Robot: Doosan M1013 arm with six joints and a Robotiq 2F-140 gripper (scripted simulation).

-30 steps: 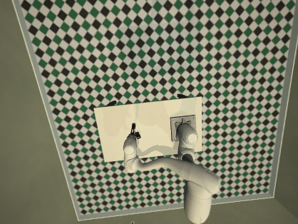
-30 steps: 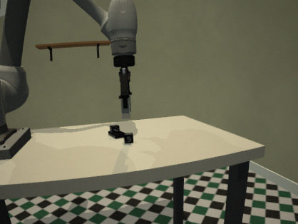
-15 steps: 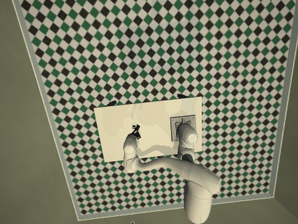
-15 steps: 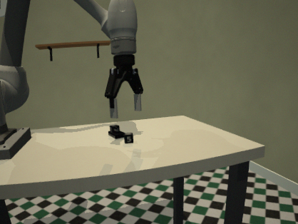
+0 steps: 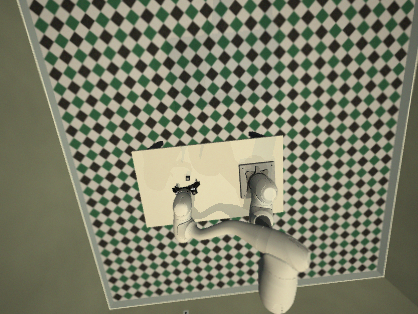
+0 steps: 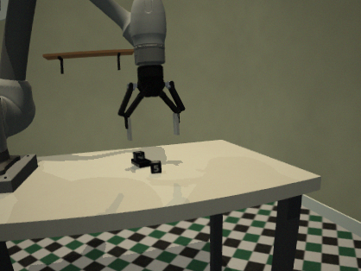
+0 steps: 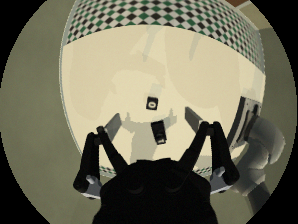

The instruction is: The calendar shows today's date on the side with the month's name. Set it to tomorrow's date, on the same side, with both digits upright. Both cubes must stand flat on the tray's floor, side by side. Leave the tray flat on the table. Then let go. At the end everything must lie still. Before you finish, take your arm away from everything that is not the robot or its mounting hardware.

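Now: hand 100 mm above the black calendar cube. Also, from my hand: calendar tray 110 mm to the left, 110 mm below, 30 mm behind.
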